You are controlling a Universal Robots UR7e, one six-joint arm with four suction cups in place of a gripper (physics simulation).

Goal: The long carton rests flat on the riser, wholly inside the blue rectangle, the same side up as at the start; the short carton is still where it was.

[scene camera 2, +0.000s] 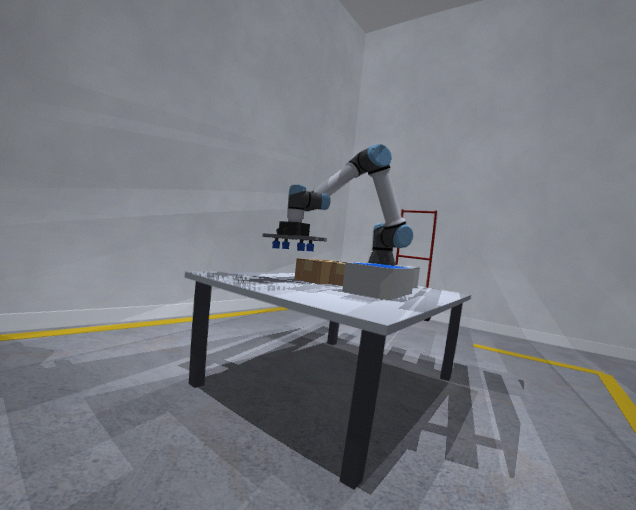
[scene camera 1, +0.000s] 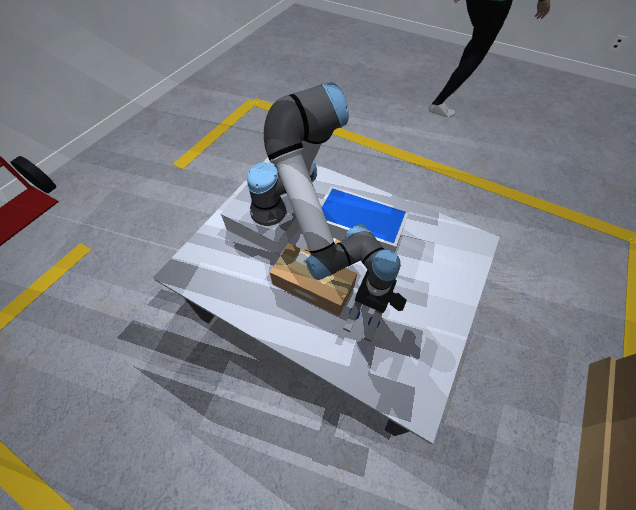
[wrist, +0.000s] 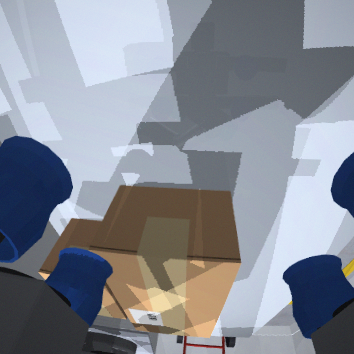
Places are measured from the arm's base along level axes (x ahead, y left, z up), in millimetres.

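Pixels of known places: hand, its tool point: (scene camera 2: 292,249) (wrist: 197,235); arm's base, origin of its link: (scene camera 1: 268,211) (wrist: 108,340).
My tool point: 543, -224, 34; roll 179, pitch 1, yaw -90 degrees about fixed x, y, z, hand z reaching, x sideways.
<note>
For each thing: its middle in the pictures, then the offset to it from my tool point, as dx, dy, dz. Level surfaces: height alone.
- long carton, middle of its body: (wrist: 172,277) (scene camera 1: 313,279) (scene camera 2: 324,270) -240, +39, -92
- short carton, middle of its body: (wrist: 98,270) (scene camera 2: 347,274) -241, +169, -92
- grey riser, middle of its body: (scene camera 1: 359,223) (scene camera 2: 381,279) -176, +371, -83
- blue rectangle, middle of its body: (scene camera 1: 361,214) (scene camera 2: 383,265) -176, +371, -23
- table, height of its surface: dz -143
The long carton (scene camera 1: 306,293) (scene camera 2: 307,269) (wrist: 165,275) lies flat on the table, with a tape strip and a white label on its top. The short carton (scene camera 2: 337,273) (wrist: 81,234) lies beside it, on the riser side, mostly hidden behind the arm in scene camera 1. The grey riser (scene camera 2: 366,280) stands on the table, with the blue rectangle (scene camera 1: 366,213) (scene camera 2: 383,265) on its top and no carton on it. My gripper (scene camera 1: 363,318) (scene camera 2: 293,245) (wrist: 195,237) hangs level above the table, past the long carton's end. Its four blue cups touch nothing and hold nothing.
The arm's base stands on a grey block (scene camera 1: 249,232) on the table (scene camera 1: 461,255) (scene camera 2: 329,308). Yellow lines (scene camera 1: 477,183) mark the floor. A person (scene camera 1: 472,53) is beyond the table. A red cart (scene camera 1: 23,215) and a large brown box (scene camera 1: 594,425) stand off the table.
</note>
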